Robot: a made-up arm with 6 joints.
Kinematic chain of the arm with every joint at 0, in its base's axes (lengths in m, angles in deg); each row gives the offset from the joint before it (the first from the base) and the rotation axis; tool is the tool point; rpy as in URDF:
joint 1: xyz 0 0 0.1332 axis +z
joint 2: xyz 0 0 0 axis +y
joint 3: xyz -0.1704 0 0.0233 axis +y
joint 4: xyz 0.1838 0 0.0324 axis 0.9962 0 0.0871
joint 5: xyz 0 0 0 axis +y
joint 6: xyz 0.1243 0 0.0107 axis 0.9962 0 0.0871
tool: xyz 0 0 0 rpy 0 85 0
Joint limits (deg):
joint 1: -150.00..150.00
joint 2: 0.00..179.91
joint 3: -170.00..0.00
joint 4: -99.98..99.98
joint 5: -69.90..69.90
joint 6: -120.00..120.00
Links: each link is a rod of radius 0.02 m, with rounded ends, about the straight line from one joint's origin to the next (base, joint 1, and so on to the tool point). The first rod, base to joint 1, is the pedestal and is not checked.
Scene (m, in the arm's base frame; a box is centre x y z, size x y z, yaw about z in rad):
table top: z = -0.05
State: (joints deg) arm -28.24 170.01 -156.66 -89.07 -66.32 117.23
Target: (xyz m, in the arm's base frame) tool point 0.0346 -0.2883 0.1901
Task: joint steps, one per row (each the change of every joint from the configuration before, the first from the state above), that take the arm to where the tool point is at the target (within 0.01 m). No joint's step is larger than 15 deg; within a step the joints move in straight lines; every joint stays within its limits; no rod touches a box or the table.
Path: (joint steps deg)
1: -13.05 -11.10 14.02 -1.82 -0.60 0.00
2: -13.06 -11.10 14.01 -1.82 -0.59 0.00
3: -13.05 -11.10 14.02 -1.81 -0.60 0.00
4: -13.05 -11.10 14.01 -1.82 -0.60 0.00
5: -13.06 -11.10 14.02 -1.82 -0.59 0.00
6: -13.05 -11.10 14.01 -1.82 -0.60 0.00

